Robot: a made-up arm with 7 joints. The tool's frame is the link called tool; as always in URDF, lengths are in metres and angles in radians. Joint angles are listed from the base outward.
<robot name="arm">
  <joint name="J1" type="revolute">
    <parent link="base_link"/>
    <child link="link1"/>
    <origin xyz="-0.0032 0.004 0.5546" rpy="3.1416 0 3.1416"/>
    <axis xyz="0 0 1"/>
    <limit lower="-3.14" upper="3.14"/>
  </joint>
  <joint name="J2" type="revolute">
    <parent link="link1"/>
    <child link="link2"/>
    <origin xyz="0.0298 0.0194 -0.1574" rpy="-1.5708 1.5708 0"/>
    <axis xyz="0 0 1"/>
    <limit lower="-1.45" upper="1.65"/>
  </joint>
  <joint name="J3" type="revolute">
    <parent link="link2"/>
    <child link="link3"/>
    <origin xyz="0.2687 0 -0.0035" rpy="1.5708 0 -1.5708"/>
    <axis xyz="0 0 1"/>
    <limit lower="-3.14" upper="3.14"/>
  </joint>
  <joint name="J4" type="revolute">
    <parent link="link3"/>
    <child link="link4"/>
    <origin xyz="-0.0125 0.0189 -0.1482" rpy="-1.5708 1.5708 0"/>
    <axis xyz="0 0 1"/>
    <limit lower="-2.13" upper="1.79"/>
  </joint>
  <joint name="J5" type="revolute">
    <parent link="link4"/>
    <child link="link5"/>
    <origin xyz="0.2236 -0.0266 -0.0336" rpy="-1.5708 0 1.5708"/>
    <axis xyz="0 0 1"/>
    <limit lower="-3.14" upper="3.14"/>
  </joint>
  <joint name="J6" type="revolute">
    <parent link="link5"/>
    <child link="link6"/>
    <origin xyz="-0.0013 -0.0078 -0.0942" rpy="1.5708 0 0"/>
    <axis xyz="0 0 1"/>
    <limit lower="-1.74" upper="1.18"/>
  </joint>
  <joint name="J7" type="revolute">
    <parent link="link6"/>
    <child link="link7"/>
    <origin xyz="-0.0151 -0.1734 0.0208" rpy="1.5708 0 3.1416"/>
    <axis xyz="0 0 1"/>
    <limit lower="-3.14" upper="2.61"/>
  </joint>
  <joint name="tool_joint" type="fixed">
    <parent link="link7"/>
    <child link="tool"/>
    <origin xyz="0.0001 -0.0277 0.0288" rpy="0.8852 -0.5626 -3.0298"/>
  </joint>
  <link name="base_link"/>
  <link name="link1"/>
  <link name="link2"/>
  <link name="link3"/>
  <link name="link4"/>
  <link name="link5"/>
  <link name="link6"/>
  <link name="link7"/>
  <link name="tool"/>
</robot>
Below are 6 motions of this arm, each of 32 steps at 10 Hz.
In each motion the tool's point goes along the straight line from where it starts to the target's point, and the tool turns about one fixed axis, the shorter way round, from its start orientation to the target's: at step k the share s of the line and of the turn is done. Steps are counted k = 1, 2, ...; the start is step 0. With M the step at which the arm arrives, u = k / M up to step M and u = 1 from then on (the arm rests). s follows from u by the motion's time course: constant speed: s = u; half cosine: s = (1 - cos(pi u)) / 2; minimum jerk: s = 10 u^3 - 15 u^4 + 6 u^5.
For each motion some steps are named. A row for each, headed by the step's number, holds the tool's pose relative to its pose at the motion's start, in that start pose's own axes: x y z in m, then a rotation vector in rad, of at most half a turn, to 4 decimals.
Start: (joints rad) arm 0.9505 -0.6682 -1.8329 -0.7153 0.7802 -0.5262 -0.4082
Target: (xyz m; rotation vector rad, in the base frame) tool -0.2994 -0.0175 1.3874 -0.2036 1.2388 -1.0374
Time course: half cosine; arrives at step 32
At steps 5, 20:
5: 0.0053 0.0144 -0.0084 0.0435 0.1315 0.0937
20: 0.0626 0.1682 -0.0981 0.5094 1.5394 1.0967

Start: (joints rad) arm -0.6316 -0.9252 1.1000 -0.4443 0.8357 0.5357 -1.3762
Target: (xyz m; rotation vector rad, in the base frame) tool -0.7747 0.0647 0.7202 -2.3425 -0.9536 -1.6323
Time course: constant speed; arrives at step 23
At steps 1, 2, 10, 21, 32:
1: -0.0104 0.0149 0.0181 -0.0571 0.0034 -0.0385
2: -0.0208 0.0299 0.0362 -0.1142 0.0069 -0.0769
10: -0.1041 0.1493 0.1810 -0.5708 0.0344 -0.3847
21: -0.2185 0.3136 0.3801 -1.1987 0.0721 -0.8079
32: -0.2394 0.3434 0.4163 -1.3128 0.0790 -0.8848

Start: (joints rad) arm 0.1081 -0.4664 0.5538 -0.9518 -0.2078 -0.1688 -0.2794
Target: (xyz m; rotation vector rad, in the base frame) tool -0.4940 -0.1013 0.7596 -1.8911 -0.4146 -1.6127
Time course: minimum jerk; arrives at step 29
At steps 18, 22, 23, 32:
18: -0.1141 0.3554 0.0935 0.2907 0.2064 -0.1686
22: -0.1439 0.4484 0.1179 0.3668 0.2604 -0.2127
23: -0.1489 0.4639 0.1220 0.3795 0.2693 -0.2200
32: -0.1589 0.4952 0.1302 0.4051 0.2876 -0.2349

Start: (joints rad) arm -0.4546 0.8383 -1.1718 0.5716 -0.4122 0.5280 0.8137
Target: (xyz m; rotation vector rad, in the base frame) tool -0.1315 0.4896 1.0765 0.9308 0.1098 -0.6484
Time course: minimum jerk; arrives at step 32
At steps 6, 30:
6: 0.0094 -0.0187 0.0194 -0.0326 0.0052 0.0592
30: 0.1914 -0.3821 0.3979 -0.6669 0.1067 1.2113

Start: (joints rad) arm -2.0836 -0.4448 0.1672 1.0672 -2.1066 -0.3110 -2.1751
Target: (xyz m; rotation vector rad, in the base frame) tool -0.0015 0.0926 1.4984 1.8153 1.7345 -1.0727
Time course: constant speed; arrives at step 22
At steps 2, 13, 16, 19, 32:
2: -0.0079 0.0036 0.0006 -0.0906 -0.0575 -0.1656
13: -0.0511 0.0237 0.0038 -0.5887 -0.3741 -1.0767
16: -0.0629 0.0292 0.0047 -0.7246 -0.4604 -1.3251
19: -0.0747 0.0346 0.0056 -0.8604 -0.5467 -1.5736
32: -0.0865 0.0401 0.0064 -0.9963 -0.6330 -1.8221

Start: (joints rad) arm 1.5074 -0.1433 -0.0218 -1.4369 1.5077 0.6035 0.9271
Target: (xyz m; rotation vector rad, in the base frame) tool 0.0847 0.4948 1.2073 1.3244 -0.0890 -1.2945
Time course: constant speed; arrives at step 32
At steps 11, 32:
11: -0.0172 0.0609 0.0325 0.2748 0.0249 0.1519
32: -0.0500 0.1771 0.0947 0.7993 0.0724 0.4418

